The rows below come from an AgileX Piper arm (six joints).
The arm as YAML. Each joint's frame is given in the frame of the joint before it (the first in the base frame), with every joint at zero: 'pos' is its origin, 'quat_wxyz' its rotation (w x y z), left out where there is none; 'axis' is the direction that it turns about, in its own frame. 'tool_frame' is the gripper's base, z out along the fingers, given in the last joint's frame.
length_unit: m
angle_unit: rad
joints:
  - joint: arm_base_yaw
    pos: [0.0, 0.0, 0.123]
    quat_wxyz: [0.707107, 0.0, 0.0, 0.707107]
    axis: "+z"
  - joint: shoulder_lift
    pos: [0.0, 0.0, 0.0]
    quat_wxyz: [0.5, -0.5, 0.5, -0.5]
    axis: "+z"
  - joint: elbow
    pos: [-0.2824, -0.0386, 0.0]
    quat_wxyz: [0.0, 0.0, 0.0, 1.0]
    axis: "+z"
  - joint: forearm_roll
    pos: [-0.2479, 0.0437, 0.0]
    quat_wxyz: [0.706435, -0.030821, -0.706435, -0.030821]
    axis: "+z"
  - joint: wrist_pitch
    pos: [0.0, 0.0, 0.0]
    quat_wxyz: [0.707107, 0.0, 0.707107, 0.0]
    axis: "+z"
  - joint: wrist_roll
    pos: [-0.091, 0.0, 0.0]
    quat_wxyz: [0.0, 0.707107, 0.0, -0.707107]
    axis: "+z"
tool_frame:
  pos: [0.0, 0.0, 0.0]
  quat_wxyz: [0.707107, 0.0, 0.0, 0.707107]
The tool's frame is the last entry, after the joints.
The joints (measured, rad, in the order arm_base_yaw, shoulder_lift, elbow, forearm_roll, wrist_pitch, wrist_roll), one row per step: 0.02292 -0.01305 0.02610 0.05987 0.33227 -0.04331; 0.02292 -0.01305 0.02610 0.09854 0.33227 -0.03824; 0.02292 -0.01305 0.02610 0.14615 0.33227 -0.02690; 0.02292 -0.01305 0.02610 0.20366 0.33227 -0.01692; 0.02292 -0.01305 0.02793 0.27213 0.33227 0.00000; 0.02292 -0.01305 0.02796 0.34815 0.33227 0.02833; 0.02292 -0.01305 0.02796 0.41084 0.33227 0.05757; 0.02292 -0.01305 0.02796 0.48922 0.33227 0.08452; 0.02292 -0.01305 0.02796 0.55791 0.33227 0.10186; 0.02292 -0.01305 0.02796 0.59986 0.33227 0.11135; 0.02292 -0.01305 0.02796 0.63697 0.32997 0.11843
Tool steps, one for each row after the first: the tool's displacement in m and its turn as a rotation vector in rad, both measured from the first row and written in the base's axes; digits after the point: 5 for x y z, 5 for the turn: -0.00003 0.00114 0.00009 0.04345 0.00113 0.00158; -0.00008 0.00255 0.00026 0.10187 0.00289 0.00223; -0.00014 0.00423 0.00056 0.16883 0.00500 0.00398; -0.00019 0.00620 0.00042 0.25338 0.00997 0.00460; -0.00028 0.00835 0.00110 0.35647 0.01477 0.00310; -0.00037 0.01007 0.00178 0.44713 0.01982 0.00048; -0.00050 0.01217 0.00279 0.55118 0.02589 -0.00027; -0.00061 0.01393 0.00381 0.63628 0.03102 0.00075; -0.00068 0.01497 0.00449 0.68719 0.03420 0.00169; -0.00069 0.01575 0.00529 0.73111 0.03468 0.00225
